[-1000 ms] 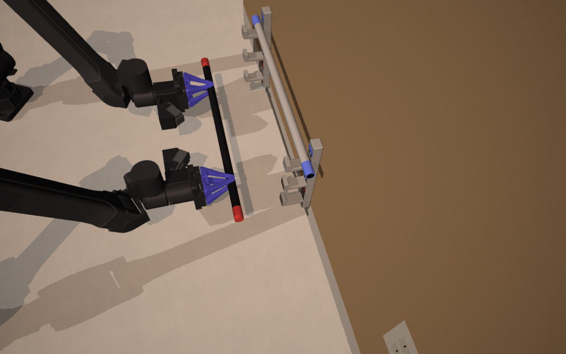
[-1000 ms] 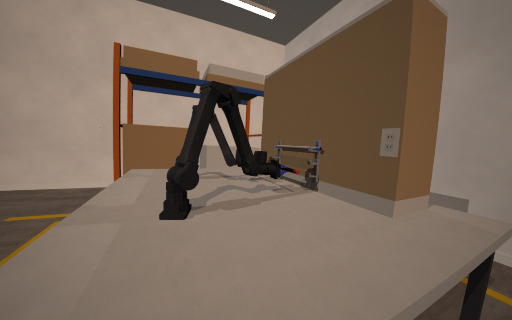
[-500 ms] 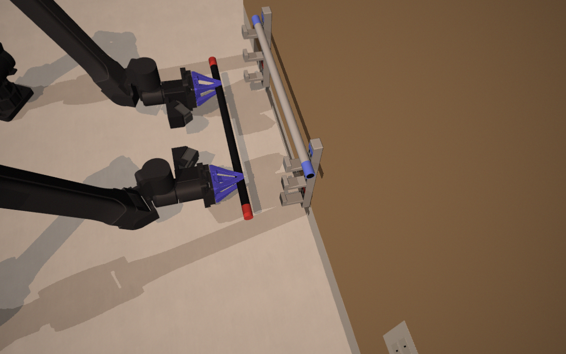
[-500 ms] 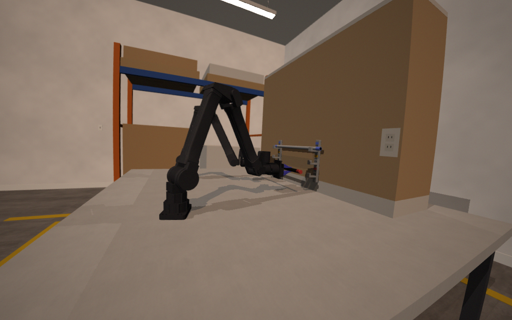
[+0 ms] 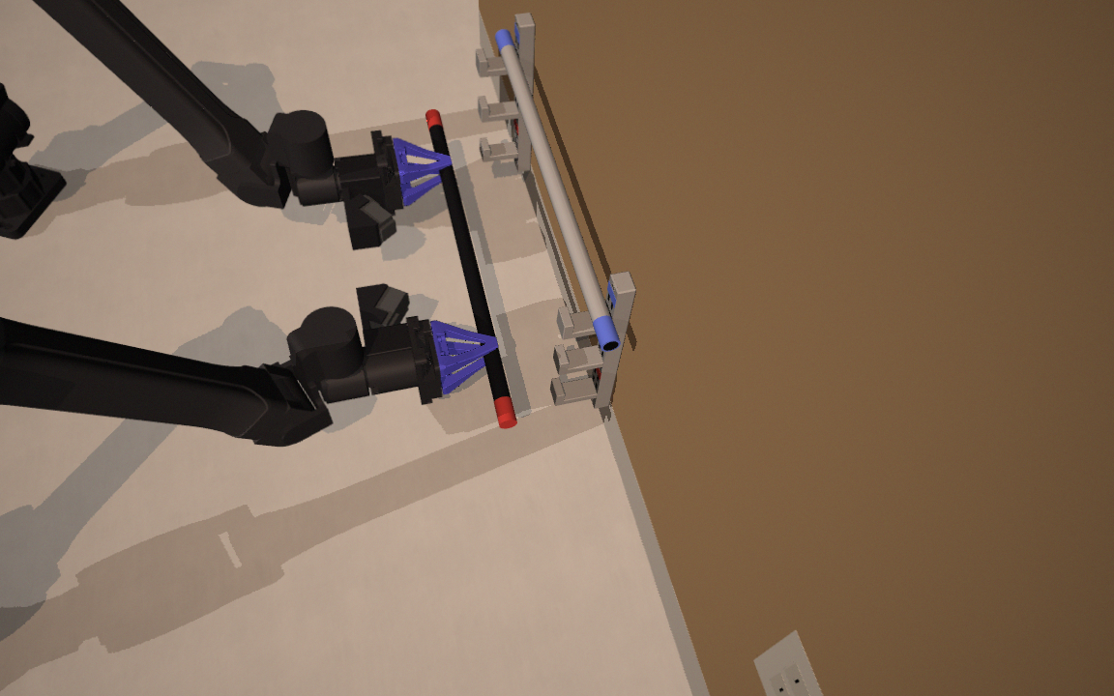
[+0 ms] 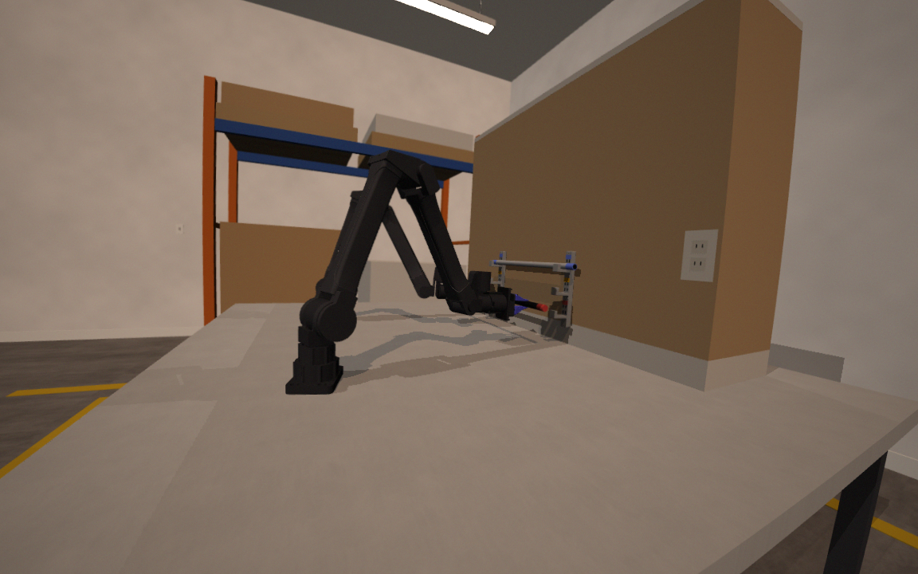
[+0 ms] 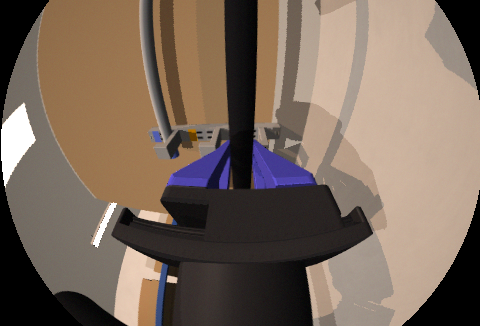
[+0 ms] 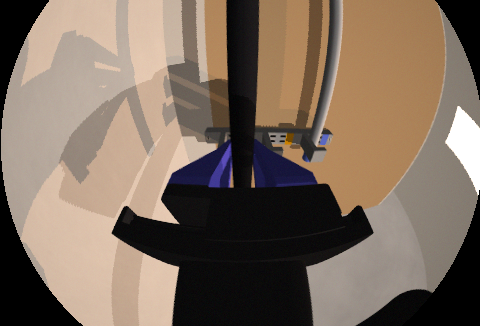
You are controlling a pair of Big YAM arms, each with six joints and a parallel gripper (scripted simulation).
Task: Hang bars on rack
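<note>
Right now the grey skirting strip is 130 mm ahead of my right hand, 110 mm to the left of it and 90 mm below it. Round my right hand: brown wall panel 280 mm ahead, 120 mm to the left, 320 mm above; then metal bar 10 mm behind, 150 mm to the left.
</note>
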